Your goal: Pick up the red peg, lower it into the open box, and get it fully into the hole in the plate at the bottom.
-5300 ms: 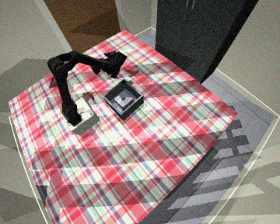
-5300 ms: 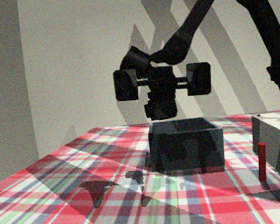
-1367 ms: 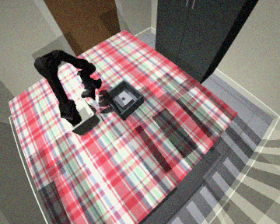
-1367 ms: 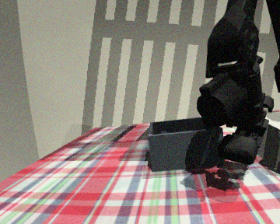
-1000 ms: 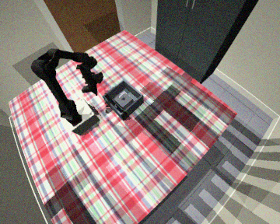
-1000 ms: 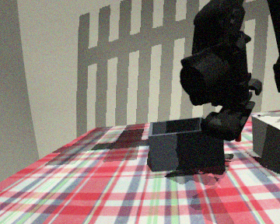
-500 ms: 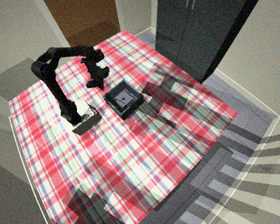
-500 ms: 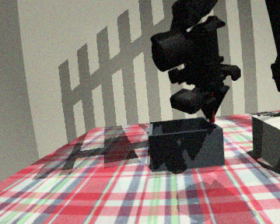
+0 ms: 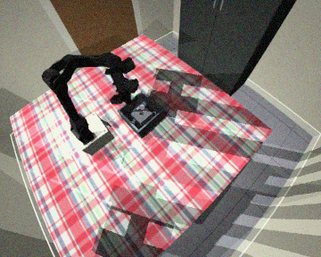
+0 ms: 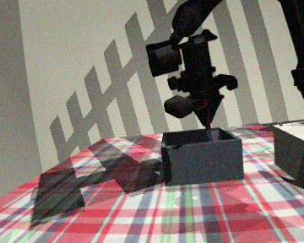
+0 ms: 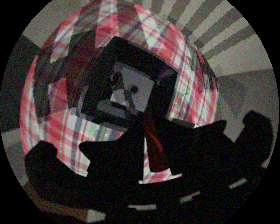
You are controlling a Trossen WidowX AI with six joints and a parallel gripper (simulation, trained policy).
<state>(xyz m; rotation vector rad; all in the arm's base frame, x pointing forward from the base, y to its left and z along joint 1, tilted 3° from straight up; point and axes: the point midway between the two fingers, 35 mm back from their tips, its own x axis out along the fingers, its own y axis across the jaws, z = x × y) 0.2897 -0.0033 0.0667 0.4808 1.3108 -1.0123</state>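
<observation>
The red peg lies 30 mm above my gripper tip and 10 mm to the left of it. Also, from my gripper tip: dark grey box 110 mm below, 50 mm to the right, 30 mm ahead.
</observation>
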